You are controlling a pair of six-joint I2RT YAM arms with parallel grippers.
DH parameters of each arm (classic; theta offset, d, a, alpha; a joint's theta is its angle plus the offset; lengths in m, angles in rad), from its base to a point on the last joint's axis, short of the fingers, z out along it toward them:
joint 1: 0 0.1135 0.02 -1.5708
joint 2: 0 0 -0.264 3.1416
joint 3: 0.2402 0 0.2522 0
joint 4: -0.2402 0 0.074 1.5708
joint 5: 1.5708 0 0 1.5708
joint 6: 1.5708 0.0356 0 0
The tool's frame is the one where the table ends.
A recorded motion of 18 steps. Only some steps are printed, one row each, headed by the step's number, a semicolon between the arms.
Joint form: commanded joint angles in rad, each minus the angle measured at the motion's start. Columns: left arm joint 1, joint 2, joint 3, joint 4, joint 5, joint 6; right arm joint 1, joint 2, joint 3, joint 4, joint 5, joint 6.
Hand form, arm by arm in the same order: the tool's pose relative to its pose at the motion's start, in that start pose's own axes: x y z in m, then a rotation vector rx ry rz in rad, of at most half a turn. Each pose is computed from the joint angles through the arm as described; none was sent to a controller.
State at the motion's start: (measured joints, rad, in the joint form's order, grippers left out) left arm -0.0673 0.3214 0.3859 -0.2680 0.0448 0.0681; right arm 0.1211 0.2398 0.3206 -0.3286 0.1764 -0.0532
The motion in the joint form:
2: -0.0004 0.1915 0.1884 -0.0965 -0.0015 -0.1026; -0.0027 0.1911 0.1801 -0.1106 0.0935 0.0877
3: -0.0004 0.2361 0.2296 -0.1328 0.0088 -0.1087; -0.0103 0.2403 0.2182 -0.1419 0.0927 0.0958
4: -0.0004 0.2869 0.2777 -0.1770 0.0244 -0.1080; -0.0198 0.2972 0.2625 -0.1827 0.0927 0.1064
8: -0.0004 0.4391 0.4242 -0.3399 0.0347 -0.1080; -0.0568 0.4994 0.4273 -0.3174 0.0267 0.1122
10: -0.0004 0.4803 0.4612 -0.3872 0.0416 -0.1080; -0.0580 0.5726 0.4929 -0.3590 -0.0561 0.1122
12: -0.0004 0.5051 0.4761 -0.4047 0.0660 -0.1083; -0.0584 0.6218 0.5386 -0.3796 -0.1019 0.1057
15: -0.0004 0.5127 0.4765 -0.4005 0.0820 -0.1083; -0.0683 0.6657 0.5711 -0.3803 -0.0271 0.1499
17: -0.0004 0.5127 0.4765 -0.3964 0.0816 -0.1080; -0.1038 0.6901 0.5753 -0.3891 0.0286 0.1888
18: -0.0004 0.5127 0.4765 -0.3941 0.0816 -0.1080; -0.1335 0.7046 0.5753 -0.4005 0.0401 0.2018
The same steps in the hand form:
2: -0.0376 0.0030 0.0105 0.0006 0.0996 -0.1068; -0.0345 -0.0046 0.0049 0.0949 0.1197 0.0614
3: -0.0437 0.0033 0.0143 0.0111 0.1391 -0.1153; -0.0402 -0.0052 0.0084 0.1014 0.1613 0.0625
4: -0.0505 0.0034 0.0187 0.0274 0.1856 -0.1182; -0.0463 -0.0061 0.0129 0.1109 0.2137 0.0646
8: -0.0670 0.0048 0.0330 0.0397 0.3539 -0.1287; -0.0692 -0.0078 0.0327 0.0791 0.3869 0.0613
10: -0.0700 0.0049 0.0373 0.0471 0.4051 -0.1330; -0.0793 -0.0047 0.0413 -0.0017 0.4377 0.0716
12: -0.0705 0.0042 0.0410 0.0714 0.4319 -0.1401; -0.0870 -0.0029 0.0477 -0.0479 0.4625 0.0729
15: -0.0702 0.0037 0.0428 0.0872 0.4344 -0.1438; -0.0925 -0.0069 0.0554 0.0447 0.4729 0.1018
17: -0.0706 0.0038 0.0430 0.0868 0.4303 -0.1431; -0.0897 -0.0148 0.0605 0.1408 0.4990 0.1385
18: -0.0709 0.0038 0.0431 0.0868 0.4280 -0.1429; -0.0864 -0.0204 0.0632 0.1822 0.5245 0.1583

